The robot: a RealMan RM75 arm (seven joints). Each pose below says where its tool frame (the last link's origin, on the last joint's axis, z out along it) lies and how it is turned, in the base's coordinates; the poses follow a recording.
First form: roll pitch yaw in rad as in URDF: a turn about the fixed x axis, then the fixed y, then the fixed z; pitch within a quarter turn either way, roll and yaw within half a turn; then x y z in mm.
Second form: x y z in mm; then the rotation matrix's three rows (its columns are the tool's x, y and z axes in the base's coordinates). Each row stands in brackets. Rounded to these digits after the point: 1 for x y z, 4 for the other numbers.
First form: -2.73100 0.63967 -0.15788 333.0 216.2 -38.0
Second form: [333.0 216.2 -38.0], [[0.7923 -0.3795 -0.4778], [-0.1261 -0.8680 0.4802], [-0.5969 -0.3202 -0.7356]]
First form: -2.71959 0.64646 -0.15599 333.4 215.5 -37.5
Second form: [333.4 215.5 -37.5], [[0.7885 -0.3855 -0.4792], [-0.1240 -0.8629 0.4900], [-0.6024 -0.3269 -0.7282]]
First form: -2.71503 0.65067 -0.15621 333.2 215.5 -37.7
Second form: [333.2 215.5 -37.7], [[0.7860 -0.3892 -0.4804], [-0.1238 -0.8603 0.4945], [-0.6057 -0.3292 -0.7244]]
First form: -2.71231 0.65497 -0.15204 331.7 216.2 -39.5
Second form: [331.7 216.2 -39.5], [[0.7839 -0.3883 -0.4844], [-0.1201 -0.8604 0.4953], [-0.6091 -0.3301 -0.7211]]
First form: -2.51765 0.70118 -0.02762 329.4 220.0 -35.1
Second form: [329.4 220.0 -35.1], [[0.7638 -0.3992 -0.5072], [-0.0211 -0.8009 0.5985], [-0.6451 -0.4464 -0.6201]]
